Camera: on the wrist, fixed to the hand. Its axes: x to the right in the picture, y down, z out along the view.
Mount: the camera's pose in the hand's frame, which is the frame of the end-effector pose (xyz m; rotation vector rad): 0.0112 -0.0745 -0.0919 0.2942 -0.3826 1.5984
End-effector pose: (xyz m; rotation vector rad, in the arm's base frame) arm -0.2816 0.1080 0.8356 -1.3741 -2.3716 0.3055
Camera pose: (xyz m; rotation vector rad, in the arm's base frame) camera -0.3057 0.0803 0.9486 2.7274 0.7338 -1.2392
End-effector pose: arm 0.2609 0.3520 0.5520 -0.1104 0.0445 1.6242
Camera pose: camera 0.3387 0.3585 0.4624 -0.5924 -0.0809 -2.9944
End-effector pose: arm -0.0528 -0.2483 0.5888 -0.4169 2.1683 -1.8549
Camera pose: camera -0.0939 -0.1793 0.6764 0.7649 1.1142 -0.9190
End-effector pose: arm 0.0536 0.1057 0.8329 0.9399 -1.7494 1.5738
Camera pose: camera 0.1060 0.1922 0.8953 0.2303 1.7045 -1.6259
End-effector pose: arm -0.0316 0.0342 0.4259 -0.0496 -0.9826 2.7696
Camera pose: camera -0.0202 0.1499 0.4015 0.1699 0.2409 -1.6966
